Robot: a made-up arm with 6 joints.
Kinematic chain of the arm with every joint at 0, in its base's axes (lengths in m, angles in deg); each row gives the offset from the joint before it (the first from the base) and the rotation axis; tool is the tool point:
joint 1: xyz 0 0 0.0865 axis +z
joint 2: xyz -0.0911 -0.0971 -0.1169 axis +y
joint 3: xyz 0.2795 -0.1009 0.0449 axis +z
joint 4: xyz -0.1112 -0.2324 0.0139 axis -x
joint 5: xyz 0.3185 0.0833 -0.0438 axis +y
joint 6: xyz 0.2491 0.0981 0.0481 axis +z
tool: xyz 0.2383 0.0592 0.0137
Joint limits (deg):
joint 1: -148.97..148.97
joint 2: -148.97..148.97
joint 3: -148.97..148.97
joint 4: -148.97..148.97
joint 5: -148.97..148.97
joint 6: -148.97..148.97
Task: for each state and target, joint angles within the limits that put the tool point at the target. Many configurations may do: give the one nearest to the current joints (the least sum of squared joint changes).
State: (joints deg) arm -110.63 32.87 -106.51 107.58 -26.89 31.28
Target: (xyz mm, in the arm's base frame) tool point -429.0 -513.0 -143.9
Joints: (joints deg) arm -80.75 -3.77 -89.23 75.54 -69.14 19.65
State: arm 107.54 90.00 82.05 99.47 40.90 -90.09
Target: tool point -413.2 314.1 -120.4
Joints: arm 95.92 37.65 114.32 120.50 38.82 -94.24
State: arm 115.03 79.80 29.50 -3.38 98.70 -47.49
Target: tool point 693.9 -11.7 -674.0
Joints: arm 130.27 86.39 17.11 25.26 95.04 -49.63
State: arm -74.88 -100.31 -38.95 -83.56 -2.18 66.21
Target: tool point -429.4 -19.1 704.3
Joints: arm -62.21 -65.37 -31.89 -53.41 7.81 91.45
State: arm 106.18 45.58 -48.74 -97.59 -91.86 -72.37
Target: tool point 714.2 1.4 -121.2
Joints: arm 98.51 46.17 -40.76 -107.60 -87.26 -75.67
